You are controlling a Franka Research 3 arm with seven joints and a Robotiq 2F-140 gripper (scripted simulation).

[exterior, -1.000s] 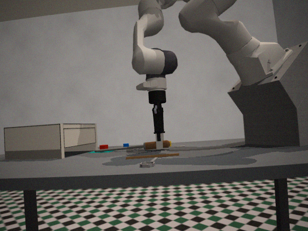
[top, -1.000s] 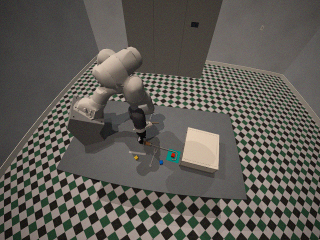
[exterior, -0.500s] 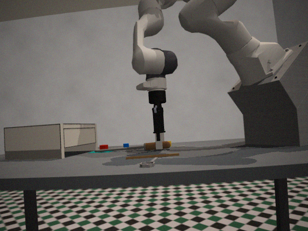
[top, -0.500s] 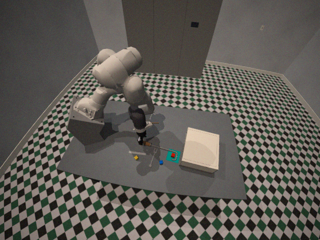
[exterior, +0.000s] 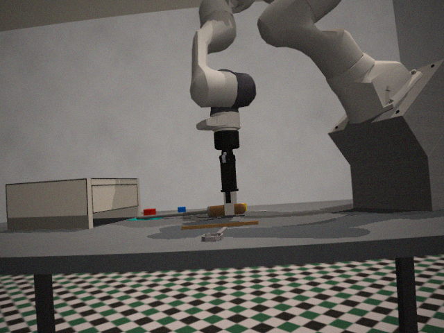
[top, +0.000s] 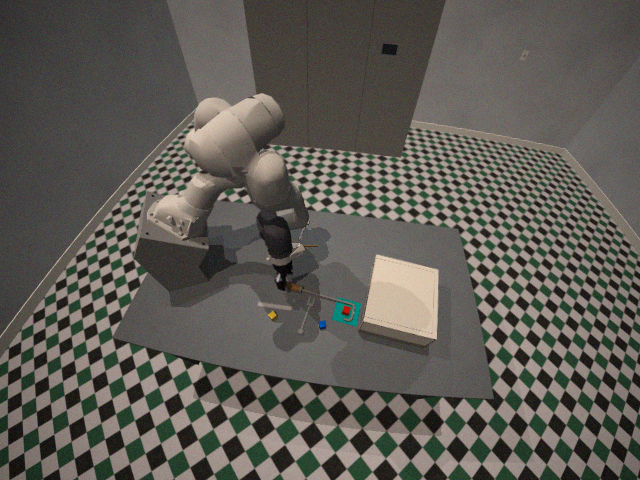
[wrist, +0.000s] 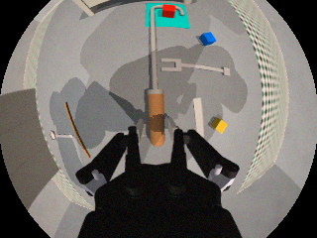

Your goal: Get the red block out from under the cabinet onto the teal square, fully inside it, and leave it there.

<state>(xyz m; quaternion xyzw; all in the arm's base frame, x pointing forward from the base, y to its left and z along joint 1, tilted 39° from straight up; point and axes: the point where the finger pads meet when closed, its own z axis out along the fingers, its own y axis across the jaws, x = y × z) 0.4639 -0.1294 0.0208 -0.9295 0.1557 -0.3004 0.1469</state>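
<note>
My gripper is now 5 cm past the grey stick, 10 cm to the left of it and 4 cm above it. Round my hand: grey forked tool: 9 cm ahead, 13 cm to the right, 3 cm below; then hook tool: 13 cm ahead, 7 cm to the right, 2 cm below; then yellow block: 5 cm behind, 14 cm to the right, 2 cm below.
</note>
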